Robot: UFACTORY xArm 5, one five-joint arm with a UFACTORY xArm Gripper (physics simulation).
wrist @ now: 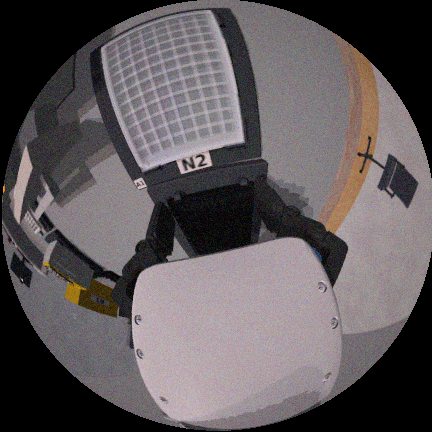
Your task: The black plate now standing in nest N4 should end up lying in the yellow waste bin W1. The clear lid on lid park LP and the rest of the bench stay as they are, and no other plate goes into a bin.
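Places are measured from the arm's base along level axes (x right, y up, z back), in metres.
Pixels of known places: gripper, fingertip midpoint: (210, 200).
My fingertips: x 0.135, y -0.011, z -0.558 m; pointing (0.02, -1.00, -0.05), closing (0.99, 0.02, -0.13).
Observation:
For each thing: its middle in the pictures, then the offset to it from my fingertips.
- black plate, body centre: (219, 233) dx +0.007, dy -0.003, dz +0.057 m
- yellow waste bin W1, body centre: (91, 294) dx -0.490, dy +0.038, dz +0.293 m
- pale gridded plate, body centre: (166, 74) dx -0.020, dy -0.003, dz -0.108 m
- dark nest N2, body centre: (169, 77) dx -0.019, dy -0.014, dz -0.108 m
- grey box, body centre: (65, 267) dx -0.371, dy +0.022, dz +0.097 m
My gripper (210, 200) is open, one dark finger at each side of a black surface below the N2 nest in the view. That surface looks like the black plate (217, 227) in its nest; its near part is hidden behind the pale gripper housing, and no N4 label shows. The fingers stand apart with nothing gripped. The yellow waste bin W1 (75, 294) is at the lower left, partly hidden behind the gripper's left side; its label appears upside down. I cannot make out the clear lid or the LP label.
A pale gridded plate (172, 85) lies in dark nest N2 (242, 75), directly beyond the fingers. A grey box (72, 265) with a yellow edge sits beside the bin. Other dark and pale equipment stands at the left. The wooden bench edge (367, 100) curves along the right.

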